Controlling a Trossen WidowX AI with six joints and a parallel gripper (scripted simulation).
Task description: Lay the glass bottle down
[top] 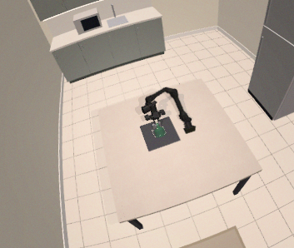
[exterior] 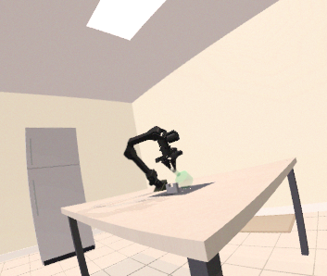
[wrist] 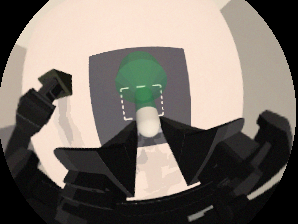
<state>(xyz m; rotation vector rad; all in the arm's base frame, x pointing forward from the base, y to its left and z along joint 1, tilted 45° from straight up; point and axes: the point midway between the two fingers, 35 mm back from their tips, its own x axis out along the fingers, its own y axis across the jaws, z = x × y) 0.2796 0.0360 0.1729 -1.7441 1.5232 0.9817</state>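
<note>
Now: the green glass bottle 40 mm to the left of my gripper tip and 30 mm below it. Round my gripper tip: dark grey mat 130 mm below, 40 mm to the left.
</note>
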